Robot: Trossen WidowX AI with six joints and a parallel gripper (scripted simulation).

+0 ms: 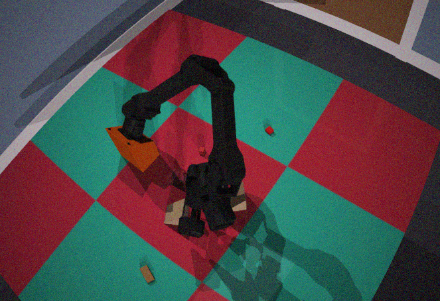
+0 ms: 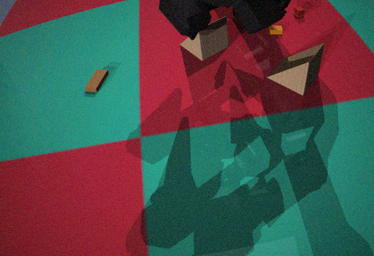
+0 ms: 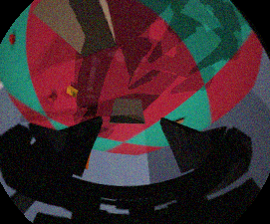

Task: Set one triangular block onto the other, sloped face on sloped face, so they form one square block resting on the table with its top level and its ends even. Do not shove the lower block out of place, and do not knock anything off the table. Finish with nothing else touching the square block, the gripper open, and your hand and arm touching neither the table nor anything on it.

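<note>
My gripper tip is 7 cm past the yellowish piece, 12 cm to the right of it and 6 cm above it. The rest, counted from my gripper tip: flat tan piece (3 cm ahead, 21 cm to the right, 6 cm below).
</note>
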